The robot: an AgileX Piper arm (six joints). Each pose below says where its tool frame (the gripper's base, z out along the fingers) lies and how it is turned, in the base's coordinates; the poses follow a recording.
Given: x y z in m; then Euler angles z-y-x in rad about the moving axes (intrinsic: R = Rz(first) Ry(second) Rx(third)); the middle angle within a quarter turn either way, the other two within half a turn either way.
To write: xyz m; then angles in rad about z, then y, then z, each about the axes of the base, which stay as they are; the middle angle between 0 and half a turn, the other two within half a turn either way. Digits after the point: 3 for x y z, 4 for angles.
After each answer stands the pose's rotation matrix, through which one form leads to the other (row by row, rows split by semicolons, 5 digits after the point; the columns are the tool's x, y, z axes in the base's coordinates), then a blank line. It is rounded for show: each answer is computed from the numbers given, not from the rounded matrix.
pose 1, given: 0.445, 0.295, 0.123, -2.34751, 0.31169, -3.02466
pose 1, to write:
0.445, 0.295, 0.123, -0.3474, 2.8094, 0.4283
-0.66717 -0.68327 0.29670; -0.67886 0.72167 0.13545; -0.30667 -0.11104 -0.94532

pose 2, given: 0.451, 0.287, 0.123, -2.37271, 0.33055, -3.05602
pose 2, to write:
0.451, 0.287, 0.123, -0.2441, 2.8005, 0.5105
-0.67978 -0.67285 0.29184; -0.65769 0.73535 0.16343; -0.32456 -0.08084 -0.94240

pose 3, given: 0.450, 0.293, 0.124, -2.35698, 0.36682, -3.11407
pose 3, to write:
0.450, 0.293, 0.124, -0.0715, 2.7738, 0.7080
-0.66058 -0.69930 0.27315; -0.65955 0.71437 0.23383; -0.35865 -0.02569 -0.93312

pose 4, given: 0.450, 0.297, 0.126, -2.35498, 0.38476, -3.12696
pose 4, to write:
0.450, 0.297, 0.126, -0.0361, 2.7566, 0.7476
-0.65461 -0.70401 0.27541; -0.65620 0.71006 0.25536; -0.37534 -0.01356 -0.92679

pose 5, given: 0.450, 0.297, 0.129, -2.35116, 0.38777, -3.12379
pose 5, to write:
0.450, 0.297, 0.129, -0.0436, 2.7534, 0.7434
-0.65130 -0.70581 0.27863; -0.65789 0.70821 0.25615; -0.37812 -0.01648 -0.92561

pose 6, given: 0.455, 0.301, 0.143, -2.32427, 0.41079, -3.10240
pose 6, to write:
0.455, 0.301, 0.143, -0.0897, 2.7290, 0.7194
-0.62726 -0.71805 0.30158; -0.66864 0.69506 0.26421; -0.39933 -0.03592 -0.91610

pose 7, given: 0.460, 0.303, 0.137, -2.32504, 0.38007, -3.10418
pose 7, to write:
0.460, 0.303, 0.137, -0.0934, 2.7598, 0.7160
-0.63587 -0.71878 0.28111; -0.67678 0.69437 0.24457; -0.37099 -0.03473 -0.92799

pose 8, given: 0.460, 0.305, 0.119, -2.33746, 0.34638, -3.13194
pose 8, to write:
0.460, 0.305, 0.119, -0.0267, 2.7951, 0.7757
-0.65253 -0.71792 0.24246; -0.67745 0.69606 0.23781; -0.33950 -0.00908 -0.94056

